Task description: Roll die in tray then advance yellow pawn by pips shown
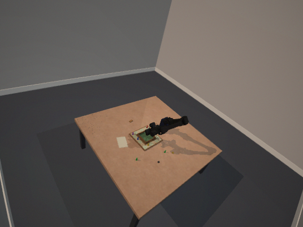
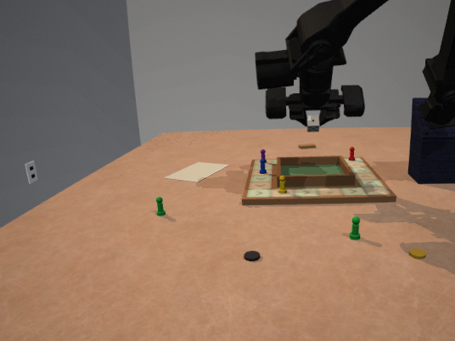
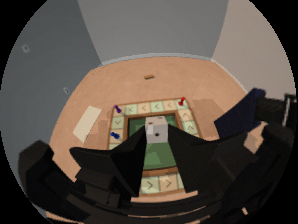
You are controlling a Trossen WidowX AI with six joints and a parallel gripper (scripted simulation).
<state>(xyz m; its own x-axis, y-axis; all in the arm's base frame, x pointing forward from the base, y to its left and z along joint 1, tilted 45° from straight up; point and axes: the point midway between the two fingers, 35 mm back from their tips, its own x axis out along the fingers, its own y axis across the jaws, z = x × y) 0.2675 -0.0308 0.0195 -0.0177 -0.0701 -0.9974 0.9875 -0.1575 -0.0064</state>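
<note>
The white die lies right at my gripper tip. The rest, counted from my gripper tip: blue pawn (110 mm ahead, 30 mm to the right, 100 mm below); yellow pawn (80 mm ahead, 110 mm to the left, 100 mm below); green tray (120 mm below).
</note>
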